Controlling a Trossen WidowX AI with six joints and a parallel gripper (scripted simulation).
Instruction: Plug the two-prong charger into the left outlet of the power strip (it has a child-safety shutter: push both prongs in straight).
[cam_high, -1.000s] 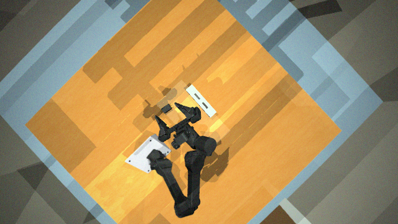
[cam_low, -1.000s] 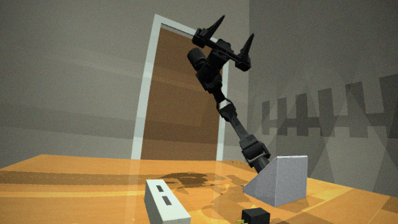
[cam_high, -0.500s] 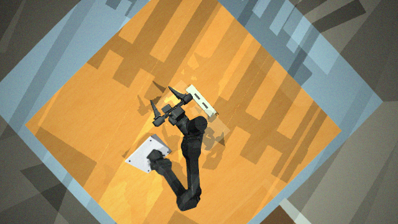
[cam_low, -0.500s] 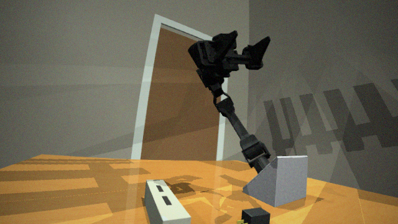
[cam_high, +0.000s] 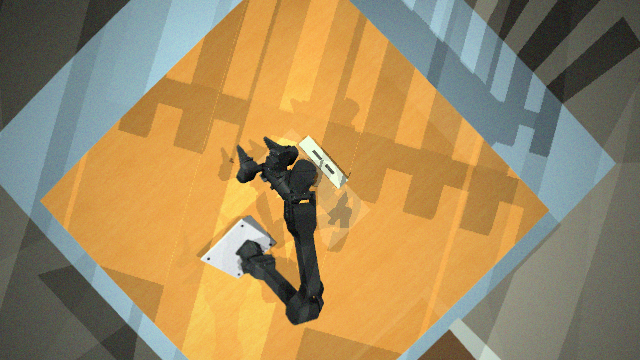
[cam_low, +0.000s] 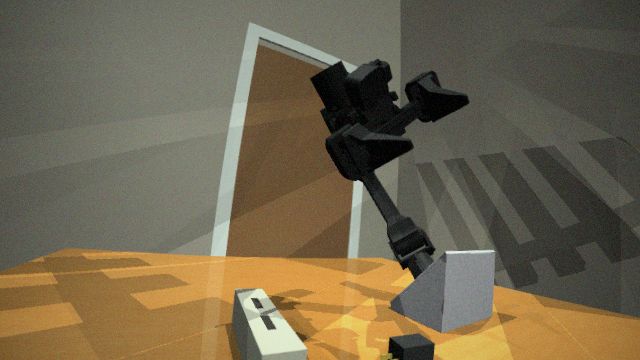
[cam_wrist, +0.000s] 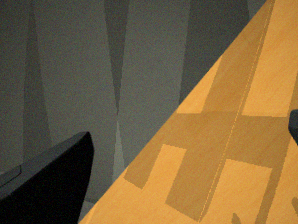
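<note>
My gripper tip is now 50 mm past the box-shaped charger, 70 mm to the left of it and 270 mm above it.
</note>
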